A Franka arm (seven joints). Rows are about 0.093 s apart.
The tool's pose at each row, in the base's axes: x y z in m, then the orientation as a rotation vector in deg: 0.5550 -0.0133 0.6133 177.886 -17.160 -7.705; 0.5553 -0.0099 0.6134 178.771 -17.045 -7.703; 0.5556 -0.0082 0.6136 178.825 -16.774 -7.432; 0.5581 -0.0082 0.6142 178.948 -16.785 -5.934; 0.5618 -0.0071 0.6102 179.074 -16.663 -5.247; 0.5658 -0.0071 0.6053 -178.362 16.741 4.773; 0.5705 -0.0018 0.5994 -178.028 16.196 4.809; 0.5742 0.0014 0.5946 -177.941 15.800 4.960; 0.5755 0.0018 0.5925 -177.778 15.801 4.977; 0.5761 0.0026 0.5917 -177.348 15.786 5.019; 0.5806 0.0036 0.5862 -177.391 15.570 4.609; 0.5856 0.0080 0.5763 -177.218 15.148 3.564
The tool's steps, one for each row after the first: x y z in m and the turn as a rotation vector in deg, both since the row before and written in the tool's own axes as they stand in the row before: -0.0004 -0.0034 -0.0002 0.861 -0.057 -0.164; 0.0000 -0.0017 -0.0002 0.026 0.172 -0.175; 0.0024 -0.0005 -0.0008 0.157 0.946 -0.001; 0.0037 -0.0018 0.0038 0.131 0.430 -0.087; 0.0042 -0.0008 0.0047 0.892 0.208 0.067; 0.0039 -0.0060 0.0057 0.368 -0.067 -0.338; 0.0033 -0.0037 0.0047 0.102 -0.111 -0.250; 0.0013 -0.0006 0.0020 0.160 -0.028 0.006; 0.0005 -0.0009 0.0008 0.424 -0.072 0.003; 0.0046 -0.0016 0.0053 0.006 0.262 -0.145; 0.0047 -0.0049 0.0098 0.283 0.643 -0.278
